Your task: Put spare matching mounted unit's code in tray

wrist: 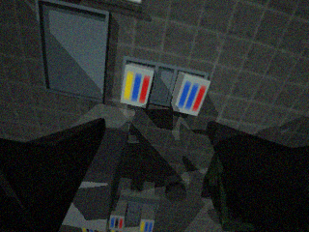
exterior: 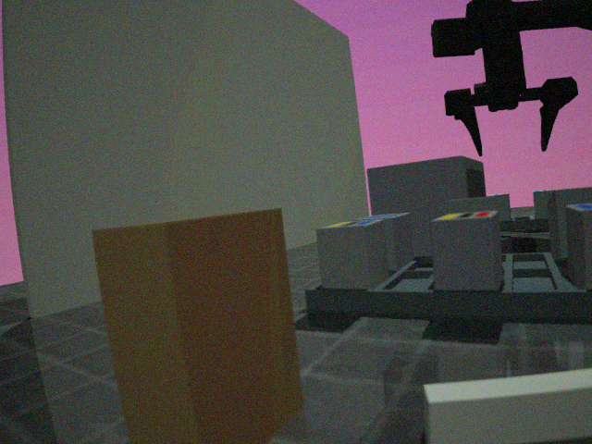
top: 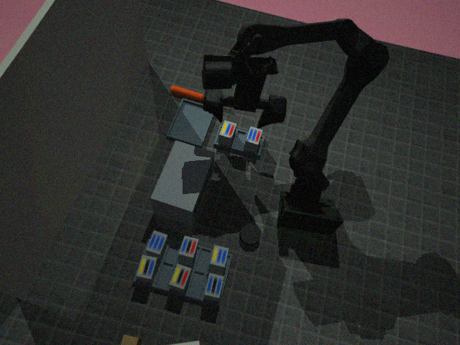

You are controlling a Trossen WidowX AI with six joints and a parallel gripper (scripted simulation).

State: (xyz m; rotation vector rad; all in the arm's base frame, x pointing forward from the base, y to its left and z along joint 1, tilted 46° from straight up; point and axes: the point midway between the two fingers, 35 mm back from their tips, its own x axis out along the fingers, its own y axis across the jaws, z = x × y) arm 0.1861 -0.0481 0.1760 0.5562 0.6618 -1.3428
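My gripper tip is 130 mm short of the grey tray, 110 mm above it and 40 mm to the left of it. Round my gripper tip: mounted unit 170 mm to the left, 100 mm ahead, 60 mm below; dark cylinder 240 mm to the left, 100 mm below, 90 mm behind; spare rack 350 mm to the left, 100 mm below, 50 mm ahead.
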